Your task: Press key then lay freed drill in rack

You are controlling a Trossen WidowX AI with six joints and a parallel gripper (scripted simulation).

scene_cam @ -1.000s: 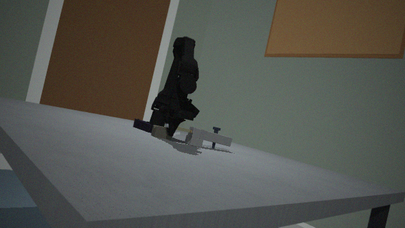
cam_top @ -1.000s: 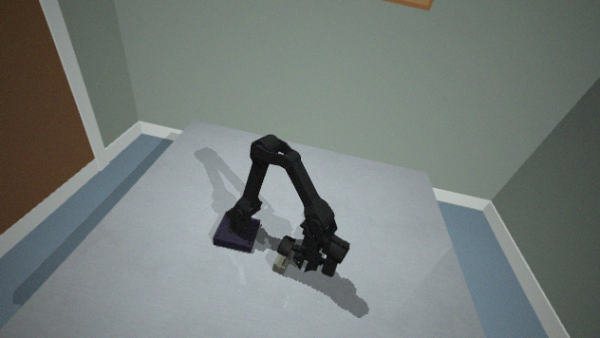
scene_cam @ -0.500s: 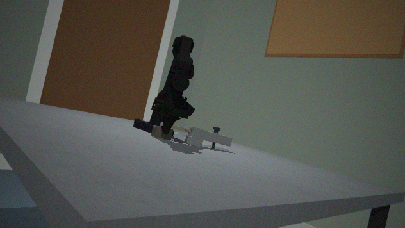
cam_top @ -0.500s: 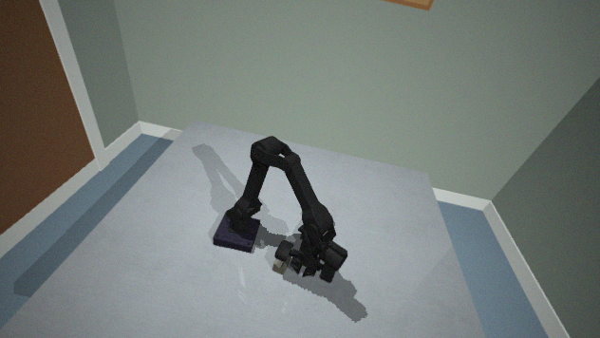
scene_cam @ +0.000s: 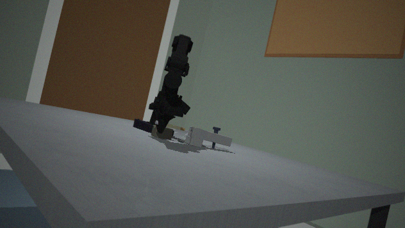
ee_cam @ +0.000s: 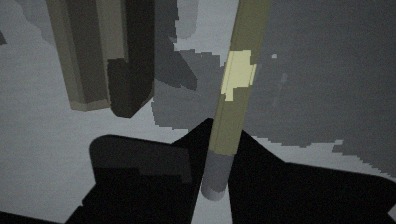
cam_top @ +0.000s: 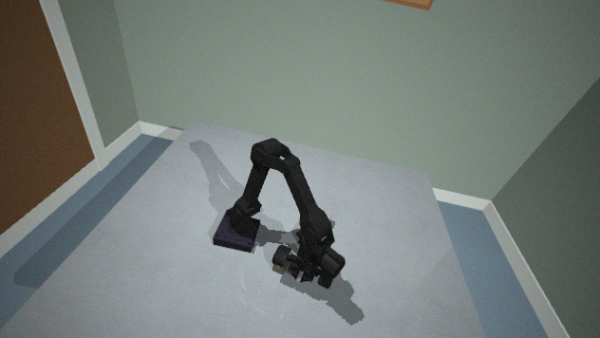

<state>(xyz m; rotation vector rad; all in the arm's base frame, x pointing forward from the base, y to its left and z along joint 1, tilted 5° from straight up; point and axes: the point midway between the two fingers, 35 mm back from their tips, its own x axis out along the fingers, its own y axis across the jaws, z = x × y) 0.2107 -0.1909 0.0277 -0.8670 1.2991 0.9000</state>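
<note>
My gripper tip is 40 mm to the right of the drill, 30 mm below it and 20 mm short of it. From my gripper tip the other things lie so: grey block 190 mm to the left, 80 mm ahead, 10 mm above; tan rack 70 mm to the left, 50 mm behind; dark blue key 210 mm to the left, 90 mm ahead, 30 mm above.
</note>
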